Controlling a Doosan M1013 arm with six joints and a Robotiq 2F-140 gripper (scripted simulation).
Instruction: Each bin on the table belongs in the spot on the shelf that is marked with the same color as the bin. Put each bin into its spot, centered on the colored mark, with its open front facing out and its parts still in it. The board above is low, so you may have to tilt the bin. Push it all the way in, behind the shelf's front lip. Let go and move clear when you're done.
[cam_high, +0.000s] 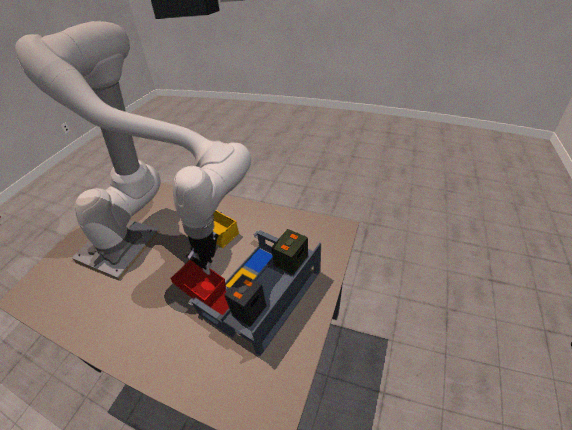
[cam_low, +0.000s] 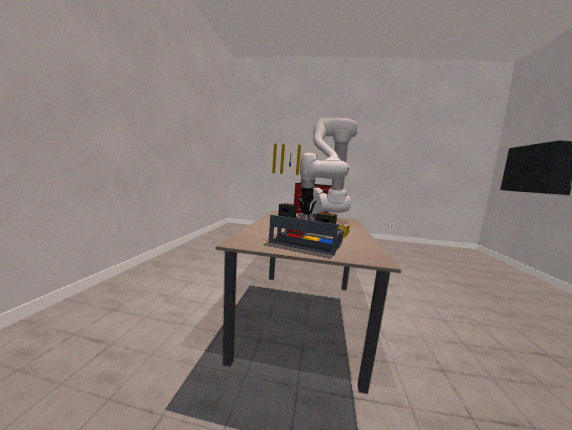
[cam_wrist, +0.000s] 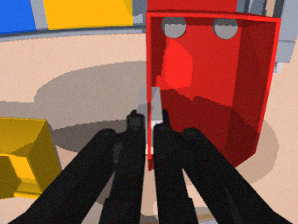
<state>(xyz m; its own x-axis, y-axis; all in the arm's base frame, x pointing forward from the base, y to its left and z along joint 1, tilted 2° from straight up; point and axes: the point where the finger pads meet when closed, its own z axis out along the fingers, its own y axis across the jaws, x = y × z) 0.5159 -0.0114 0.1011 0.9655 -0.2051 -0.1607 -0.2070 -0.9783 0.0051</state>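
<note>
My gripper is now 5 cm to the left of the red bin, 4 cm above it and 2 cm past it. Round my hand: yellow bin 24 cm to the left, 12 cm behind, 7 cm below; then grey shelf 25 cm ahead, 1 cm to the left, 1 cm below.
</note>
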